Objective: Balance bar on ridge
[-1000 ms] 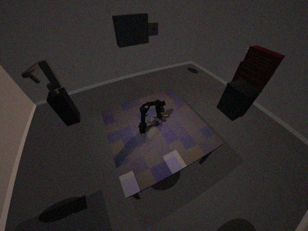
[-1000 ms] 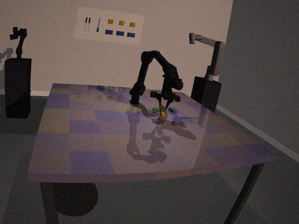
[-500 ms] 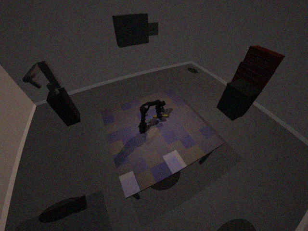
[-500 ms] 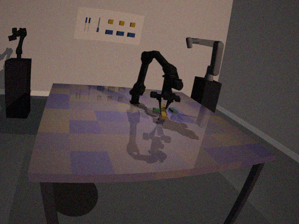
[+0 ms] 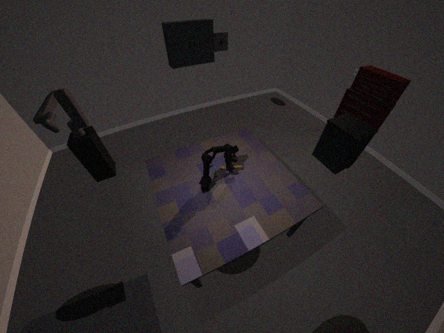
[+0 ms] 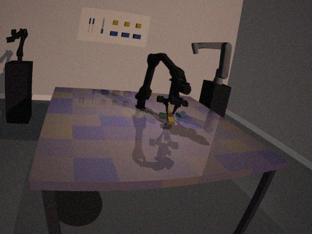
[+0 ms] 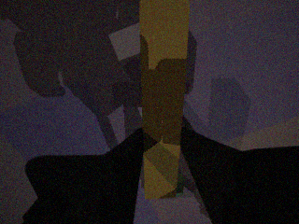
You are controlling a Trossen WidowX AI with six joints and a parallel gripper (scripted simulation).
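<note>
Now: the bar 3 cm ahead of my gripper tip and 1 cm to the right of it.
</note>
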